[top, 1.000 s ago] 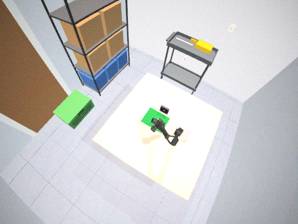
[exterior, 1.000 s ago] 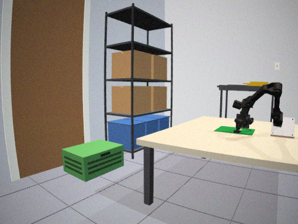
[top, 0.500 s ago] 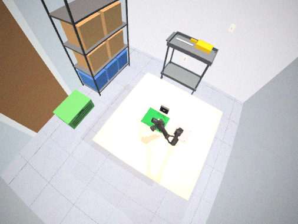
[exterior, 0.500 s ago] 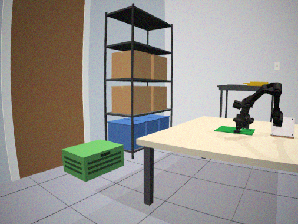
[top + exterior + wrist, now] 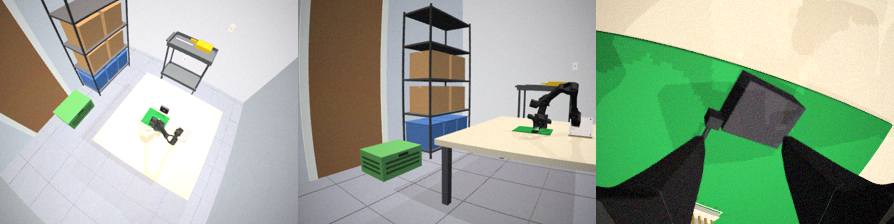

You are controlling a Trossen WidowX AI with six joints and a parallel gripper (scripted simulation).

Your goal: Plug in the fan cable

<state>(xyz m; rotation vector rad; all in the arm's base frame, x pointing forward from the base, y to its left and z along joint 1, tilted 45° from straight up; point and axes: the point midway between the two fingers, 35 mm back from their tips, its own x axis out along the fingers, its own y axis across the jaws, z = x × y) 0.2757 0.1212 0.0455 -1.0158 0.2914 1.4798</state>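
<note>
My gripper tip is 10 mm short of the dark grey fan plug, 10 mm to the right of it and 20 mm above it. The rest, counted from my gripper tip: black fan 30 mm ahead, 240 mm to the right, 30 mm above; green board 50 mm ahead, 90 mm to the right, 40 mm below.
</note>
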